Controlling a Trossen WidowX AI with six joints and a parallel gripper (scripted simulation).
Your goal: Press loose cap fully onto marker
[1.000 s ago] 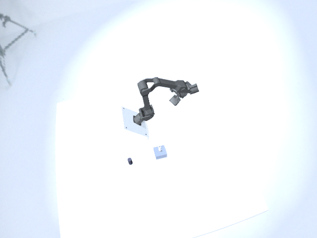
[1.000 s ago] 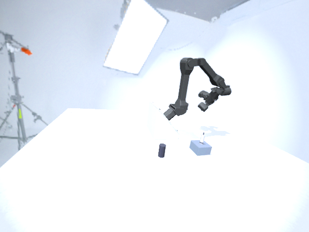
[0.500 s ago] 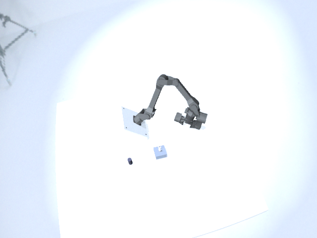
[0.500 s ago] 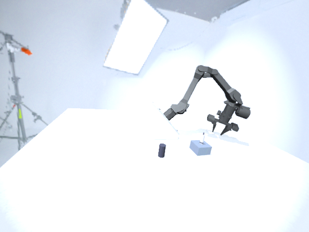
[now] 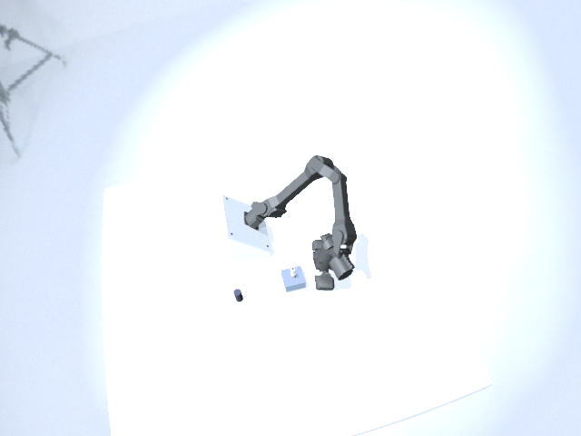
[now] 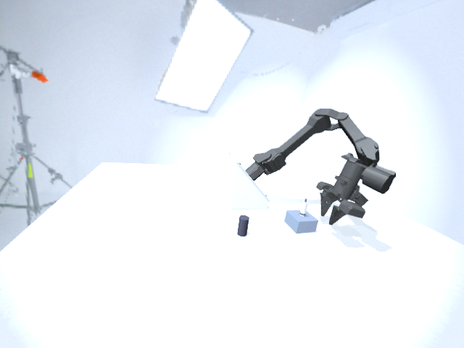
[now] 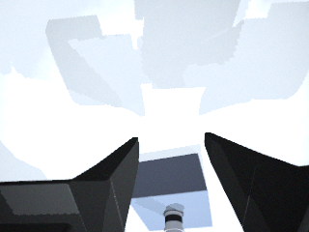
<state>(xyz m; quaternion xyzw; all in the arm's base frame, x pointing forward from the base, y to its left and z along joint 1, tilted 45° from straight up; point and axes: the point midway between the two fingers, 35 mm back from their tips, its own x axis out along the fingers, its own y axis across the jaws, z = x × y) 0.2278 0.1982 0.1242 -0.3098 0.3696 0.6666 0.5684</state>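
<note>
Right now the marker cap is 50 mm ahead of my gripper tip and 290 mm to the right of it.
</note>
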